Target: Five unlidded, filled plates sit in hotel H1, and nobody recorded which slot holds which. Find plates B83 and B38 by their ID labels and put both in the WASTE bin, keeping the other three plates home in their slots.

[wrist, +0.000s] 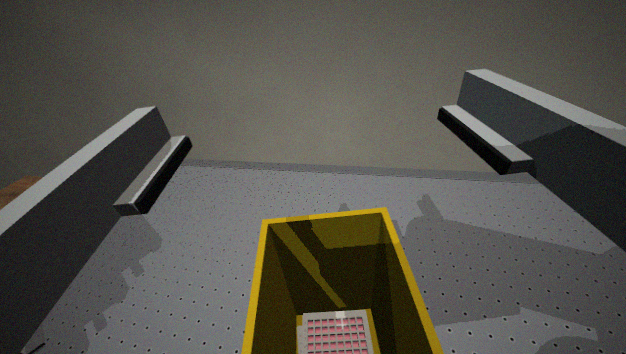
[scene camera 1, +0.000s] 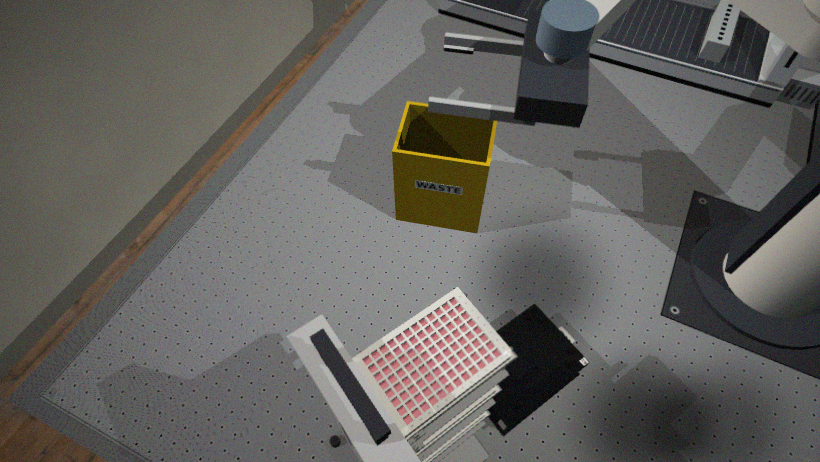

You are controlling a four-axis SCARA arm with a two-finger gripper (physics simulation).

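Pixels of known places: gripper, between the fingertips: (wrist: 311, 109) (scene camera 1: 437, 70); arm's base, origin of its link: (scene camera 1: 762, 283).
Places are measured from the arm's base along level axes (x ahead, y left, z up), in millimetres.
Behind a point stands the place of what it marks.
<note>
My gripper (scene camera 1: 450, 73) @[x 607, y 105, z 339 mm] (wrist: 311, 109) @[x 607, y 105, z 339 mm] is open with nothing between its fingers. It is above the yellow WASTE bin (scene camera 1: 438, 206) @[x 571, y 155, z 81 mm] (wrist: 256, 280) @[x 590, y 157, z 213 mm], its fingers reaching over and past the bin's far side. Plate B83 (wrist: 336, 337) @[x 618, y 106, z 46 mm], white with pink-filled wells, lies inside the bin in the wrist view; its ID label does not show there, and the bin's front wall hides it in the scene view. Hotel H1 (scene camera 1: 327, 381) @[x 481, y 590, z 444 mm] stands at the bottom of the scene view. Its top plate (scene camera 1: 436, 355) @[x 417, y 518, z 400 mm] has pink wells; several plate edges show beneath, labels not readable. Plate B38 cannot be picked out.
A flat black plate-shaped base (scene camera 1: 539, 367) @[x 308, y 355, z 73 mm] lies right of the hotel. The robot's dark base plate (scene camera 1: 682, 275) @[x 132, y 55, z 13 mm] is at the right. A dark ribbed deck (scene camera 1: 648, 34) @[x 344, y -520, z 62 mm] with a light rail runs along the top right. The perforated table's wooden edge (scene camera 1: 109, 281) @[x 1049, y 525, z 1 mm] runs along the left.
</note>
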